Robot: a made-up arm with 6 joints. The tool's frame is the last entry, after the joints. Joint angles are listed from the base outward.
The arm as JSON. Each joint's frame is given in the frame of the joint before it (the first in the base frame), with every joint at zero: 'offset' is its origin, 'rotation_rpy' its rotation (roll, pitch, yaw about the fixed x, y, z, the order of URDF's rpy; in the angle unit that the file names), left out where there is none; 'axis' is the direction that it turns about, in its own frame. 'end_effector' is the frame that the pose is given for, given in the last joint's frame.
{
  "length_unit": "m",
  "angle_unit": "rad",
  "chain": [
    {
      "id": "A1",
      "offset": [
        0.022,
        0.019,
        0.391
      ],
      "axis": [
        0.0,
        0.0,
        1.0
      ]
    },
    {
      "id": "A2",
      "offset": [
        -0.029,
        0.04,
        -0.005
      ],
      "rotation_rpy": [
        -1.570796,
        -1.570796,
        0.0
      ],
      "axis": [
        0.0,
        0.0,
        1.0
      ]
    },
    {
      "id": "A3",
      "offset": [
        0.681,
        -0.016,
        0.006
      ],
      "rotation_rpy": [
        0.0,
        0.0,
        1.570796
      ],
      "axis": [
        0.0,
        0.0,
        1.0
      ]
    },
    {
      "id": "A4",
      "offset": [
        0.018,
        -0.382,
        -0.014
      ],
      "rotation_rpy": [
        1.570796,
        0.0,
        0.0
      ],
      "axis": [
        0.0,
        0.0,
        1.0
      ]
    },
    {
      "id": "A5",
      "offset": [
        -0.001,
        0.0,
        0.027
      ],
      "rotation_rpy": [
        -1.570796,
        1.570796,
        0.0
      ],
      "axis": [
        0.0,
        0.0,
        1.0
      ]
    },
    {
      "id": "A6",
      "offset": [
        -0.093,
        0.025,
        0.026
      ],
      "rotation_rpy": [
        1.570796,
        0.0,
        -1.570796
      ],
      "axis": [
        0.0,
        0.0,
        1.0
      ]
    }
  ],
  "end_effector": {
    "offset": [
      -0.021,
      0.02,
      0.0
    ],
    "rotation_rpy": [
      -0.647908,
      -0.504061,
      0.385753
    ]
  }
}
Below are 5 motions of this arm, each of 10 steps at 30 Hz.
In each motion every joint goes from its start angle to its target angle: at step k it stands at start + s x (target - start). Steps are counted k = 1, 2, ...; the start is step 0. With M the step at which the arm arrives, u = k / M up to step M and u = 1 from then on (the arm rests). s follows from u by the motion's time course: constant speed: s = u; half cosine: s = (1 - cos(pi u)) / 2; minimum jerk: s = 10 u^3 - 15 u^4 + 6 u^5.
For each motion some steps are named. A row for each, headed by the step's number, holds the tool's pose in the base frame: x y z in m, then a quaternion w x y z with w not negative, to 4 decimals.
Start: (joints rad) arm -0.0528 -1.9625 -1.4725 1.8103 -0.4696 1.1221
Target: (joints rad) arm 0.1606 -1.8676 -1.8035 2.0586 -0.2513 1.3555
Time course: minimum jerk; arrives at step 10
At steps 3, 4, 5, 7, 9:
3: -0.5081 -0.0272 -0.3341 0.4413 0.8649 -0.1604 -0.1774
4: -0.4958 -0.0413 -0.3240 0.4120 0.8787 -0.1797 -0.1606
5: -0.4802 -0.0566 -0.3111 0.3748 0.8940 -0.2005 -0.1415
7: -0.4490 -0.0810 -0.2846 0.2989 0.9189 -0.2331 -0.1091
9: -0.4338 -0.0905 -0.2711 0.2613 0.9286 -0.2454 -0.0959

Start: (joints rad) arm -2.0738 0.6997 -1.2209 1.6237 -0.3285 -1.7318
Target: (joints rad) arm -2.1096 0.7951 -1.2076 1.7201 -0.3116 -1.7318
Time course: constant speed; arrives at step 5
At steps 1, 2, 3, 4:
1: -0.0540 -0.1096 1.3339 0.4207 -0.4920 -0.1526 -0.7468
2: -0.0651 -0.1259 1.3314 0.4298 -0.4861 -0.1455 -0.7469
3: -0.0764 -0.1421 1.3284 0.4388 -0.4800 -0.1385 -0.7469
4: -0.0880 -0.1582 1.3251 0.4478 -0.4737 -0.1318 -0.7468

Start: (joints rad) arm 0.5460 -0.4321 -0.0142 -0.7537 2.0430 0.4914
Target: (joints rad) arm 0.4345 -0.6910 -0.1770 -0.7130 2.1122 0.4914
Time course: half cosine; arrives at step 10
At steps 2, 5, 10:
2: -0.3418 -0.2148 1.4107 0.8330 0.2769 0.3325 0.3448
5: -0.4666 -0.2575 1.3515 0.8443 0.2909 0.2620 0.3659
10: -0.6150 -0.2897 1.2550 0.8544 0.2986 0.1724 0.3887

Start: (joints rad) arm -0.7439 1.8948 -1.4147 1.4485 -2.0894 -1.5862
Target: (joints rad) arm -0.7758 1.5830 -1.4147 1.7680 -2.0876 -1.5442
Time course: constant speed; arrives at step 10
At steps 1, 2, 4, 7, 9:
1: 0.5439 -0.5229 0.5435 0.5287 0.5070 -0.3051 -0.6086
2: 0.5388 -0.5235 0.5667 0.5345 0.5169 -0.3123 -0.5913
4: 0.5272 -0.5234 0.6130 0.5464 0.5351 -0.3262 -0.5556
7: 0.5067 -0.5191 0.6817 0.5649 0.5582 -0.3455 -0.4999
9: 0.4911 -0.5135 0.7267 0.5775 0.5708 -0.3573 -0.4616

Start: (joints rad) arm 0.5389 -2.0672 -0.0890 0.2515 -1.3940 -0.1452
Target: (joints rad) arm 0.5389 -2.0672 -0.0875 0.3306 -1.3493 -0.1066
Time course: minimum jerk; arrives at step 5
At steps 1, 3, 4, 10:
1: -0.7689 -0.3912 -0.2403 0.4076 -0.2439 0.8368 0.2722
3: -0.7669 -0.3971 -0.2426 0.4091 -0.2273 0.8486 0.2466
4: -0.7661 -0.3996 -0.2434 0.4098 -0.2202 0.8532 0.2358
10: -0.7659 -0.4001 -0.2436 0.4100 -0.2186 0.8542 0.2334

